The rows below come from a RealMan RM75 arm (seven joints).
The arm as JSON. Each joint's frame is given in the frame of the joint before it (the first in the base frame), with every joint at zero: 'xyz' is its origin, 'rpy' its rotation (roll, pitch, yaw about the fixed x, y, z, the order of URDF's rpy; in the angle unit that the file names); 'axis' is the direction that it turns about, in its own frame. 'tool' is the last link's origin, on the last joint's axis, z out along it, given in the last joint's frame.
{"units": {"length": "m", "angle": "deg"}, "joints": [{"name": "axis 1", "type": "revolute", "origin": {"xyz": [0.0, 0.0, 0.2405], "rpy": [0.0, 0.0, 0.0]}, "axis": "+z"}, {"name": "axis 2", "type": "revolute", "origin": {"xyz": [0.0, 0.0, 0.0], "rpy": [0.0, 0.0, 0.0]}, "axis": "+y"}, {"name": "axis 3", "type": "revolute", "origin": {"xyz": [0.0, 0.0, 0.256], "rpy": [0.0, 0.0, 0.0]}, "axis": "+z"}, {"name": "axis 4", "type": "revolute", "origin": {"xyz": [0.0, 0.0, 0.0], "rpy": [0.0, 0.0, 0.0]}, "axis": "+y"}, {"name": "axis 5", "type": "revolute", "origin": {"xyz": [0.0, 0.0, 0.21], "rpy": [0.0, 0.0, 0.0]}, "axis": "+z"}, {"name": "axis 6", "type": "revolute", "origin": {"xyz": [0.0, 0.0, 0.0], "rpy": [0.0, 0.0, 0.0]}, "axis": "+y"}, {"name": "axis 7", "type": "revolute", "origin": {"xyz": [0.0, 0.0, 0.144], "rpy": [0.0, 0.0, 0.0]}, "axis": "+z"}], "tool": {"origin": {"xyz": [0.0, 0.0, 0.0], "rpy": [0.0, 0.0, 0.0]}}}
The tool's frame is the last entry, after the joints.
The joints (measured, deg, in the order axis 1, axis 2, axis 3, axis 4, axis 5, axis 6, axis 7), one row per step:
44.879, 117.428, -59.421, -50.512, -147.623, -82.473, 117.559
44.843, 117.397, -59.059, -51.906, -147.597, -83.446, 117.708
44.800, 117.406, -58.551, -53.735, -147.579, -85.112, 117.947
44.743, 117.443, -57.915, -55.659, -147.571, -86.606, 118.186
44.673, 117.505, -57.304, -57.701, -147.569, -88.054, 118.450
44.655, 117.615, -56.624, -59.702, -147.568, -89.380, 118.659
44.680, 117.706, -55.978, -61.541, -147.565, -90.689, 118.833
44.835, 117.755, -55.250, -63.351, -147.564, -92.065, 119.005
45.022, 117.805, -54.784, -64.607, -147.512, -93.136, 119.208
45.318, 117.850, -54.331, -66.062, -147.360, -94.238, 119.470
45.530, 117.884, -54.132, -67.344, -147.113, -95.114, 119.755
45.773, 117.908, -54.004, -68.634, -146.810, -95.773, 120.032
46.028, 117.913, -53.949, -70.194, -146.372, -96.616, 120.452
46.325, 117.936, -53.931, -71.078, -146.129, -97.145, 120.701
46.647, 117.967, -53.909, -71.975, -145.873, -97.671, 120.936
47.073, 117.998, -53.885, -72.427, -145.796, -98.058, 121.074
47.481, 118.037, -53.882, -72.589, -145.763, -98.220, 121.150
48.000, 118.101, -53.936, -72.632, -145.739, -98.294, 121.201
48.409, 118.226, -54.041, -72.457, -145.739, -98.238, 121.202
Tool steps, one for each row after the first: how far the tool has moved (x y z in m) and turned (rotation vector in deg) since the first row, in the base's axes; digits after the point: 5 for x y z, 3 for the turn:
-0.00365, 0.00079, 0.00423, 0.265, 0.207, 0.431
-0.00847, 0.00056, 0.00937, 0.242, 0.526, 0.828
-0.01332, 0.00068, 0.01497, 0.508, 0.884, 1.272
-0.01836, 0.00073, 0.02075, 0.873, 1.196, 1.790
-0.02358, 0.00086, 0.02634, 1.329, 1.543, 2.379
-0.02847, 0.00071, 0.03161, 1.683, 1.842, 2.936
-0.03384, 0.00071, 0.03729, 2.038, 2.138, 3.541
-0.03821, 0.00046, 0.04095, 2.160, 2.386, 3.955
-0.04404, 0.00055, 0.04510, 2.385, 2.688, 4.591
-0.04926, 0.00042, 0.04830, 2.553, 2.937, 5.204
-0.05492, 0.00074, 0.05149, 2.881, 3.177, 5.975
-0.06168, 0.00067, 0.05518, 3.190, 3.464, 6.852
-0.06656, 0.00076, 0.05705, 3.288, 3.629, 7.485
-0.07167, 0.00081, 0.05891, 3.383, 3.804, 8.170
-0.07589, 0.00115, 0.05973, 3.314, 3.867, 8.704
-0.07923, 0.00176, 0.05981, 3.242, 3.924, 9.123
-0.08315, 0.00264, 0.05930, 3.112, 3.976, 9.634
-0.08592, 0.00326, 0.05775, 2.882, 4.045, 9.972

